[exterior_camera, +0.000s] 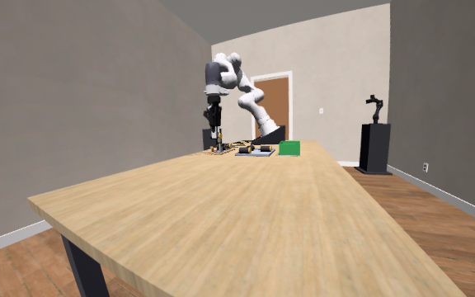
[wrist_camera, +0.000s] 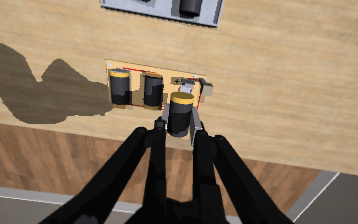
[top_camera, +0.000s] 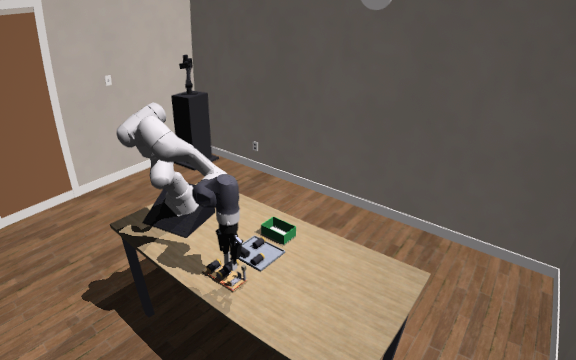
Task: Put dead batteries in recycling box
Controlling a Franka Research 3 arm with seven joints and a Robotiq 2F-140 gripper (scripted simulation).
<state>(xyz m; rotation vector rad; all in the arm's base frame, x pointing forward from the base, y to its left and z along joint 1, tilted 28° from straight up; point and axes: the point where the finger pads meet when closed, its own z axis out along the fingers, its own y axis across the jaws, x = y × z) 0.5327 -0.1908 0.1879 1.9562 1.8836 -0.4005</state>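
Now: hand 4 cm short of the bulb, 4 cm to the right of it and 4 cm above it. Round my hand: green recycling box (4 cm behind, 41 cm to the left, 11 cm below); grey tray (4 cm behind, 23 cm to the left, 12 cm below).
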